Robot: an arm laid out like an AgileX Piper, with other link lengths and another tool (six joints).
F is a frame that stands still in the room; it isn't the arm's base.
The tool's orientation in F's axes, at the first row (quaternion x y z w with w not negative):
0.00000, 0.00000, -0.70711, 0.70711
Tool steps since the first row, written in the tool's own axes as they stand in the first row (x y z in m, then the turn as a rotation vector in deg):
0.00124, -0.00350, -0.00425, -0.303, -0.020, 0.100
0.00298, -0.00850, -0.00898, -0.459, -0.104, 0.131
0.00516, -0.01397, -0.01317, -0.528, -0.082, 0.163
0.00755, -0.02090, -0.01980, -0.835, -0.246, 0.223
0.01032, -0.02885, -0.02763, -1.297, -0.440, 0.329
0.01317, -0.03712, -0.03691, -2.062, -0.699, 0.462
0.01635, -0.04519, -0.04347, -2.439, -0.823, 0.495
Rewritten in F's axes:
-0.00350, -0.00124, -0.00425, -0.020, 0.303, 0.100
-0.00850, -0.00298, -0.00898, -0.104, 0.459, 0.131
-0.01397, -0.00516, -0.01317, -0.082, 0.528, 0.163
-0.02090, -0.00755, -0.01980, -0.246, 0.835, 0.223
-0.02885, -0.01032, -0.02763, -0.440, 1.297, 0.329
-0.03712, -0.01317, -0.03691, -0.699, 2.062, 0.462
-0.04519, -0.01635, -0.04347, -0.823, 2.439, 0.495

